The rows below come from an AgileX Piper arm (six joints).
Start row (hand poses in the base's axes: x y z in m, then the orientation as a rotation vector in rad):
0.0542, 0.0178, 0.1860, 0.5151, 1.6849, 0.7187
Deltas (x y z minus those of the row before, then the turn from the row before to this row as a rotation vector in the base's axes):
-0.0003, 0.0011, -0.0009, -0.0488, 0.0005, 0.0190
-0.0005, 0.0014, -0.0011, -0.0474, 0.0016, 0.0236
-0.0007, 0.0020, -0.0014, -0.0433, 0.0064, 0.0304
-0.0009, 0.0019, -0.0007, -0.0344, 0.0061, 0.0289
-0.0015, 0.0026, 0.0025, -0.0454, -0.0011, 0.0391
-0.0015, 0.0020, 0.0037, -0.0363, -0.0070, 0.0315
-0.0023, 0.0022, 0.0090, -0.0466, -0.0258, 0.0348
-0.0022, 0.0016, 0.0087, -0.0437, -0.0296, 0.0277
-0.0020, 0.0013, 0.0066, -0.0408, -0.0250, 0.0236
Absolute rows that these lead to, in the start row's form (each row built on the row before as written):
0.0539, 0.0189, 0.1851, 0.4656, 1.7056, 0.6895
0.0534, 0.0203, 0.1840, 0.4135, 1.7276, 0.6644
0.0527, 0.0223, 0.1826, 0.3602, 1.7542, 0.6470
0.0518, 0.0242, 0.1819, 0.3139, 1.7770, 0.6362
0.0503, 0.0268, 0.1844, 0.2483, 1.7976, 0.6227
0.0488, 0.0288, 0.1881, 0.1933, 1.8074, 0.6119
0.0465, 0.0310, 0.1971, 0.1222, 1.8015, 0.5936
0.0443, 0.0326, 0.2058, 0.0585, 1.7888, 0.5725
0.0423, 0.0339, 0.2124, 0.0022, 1.7782, 0.5512

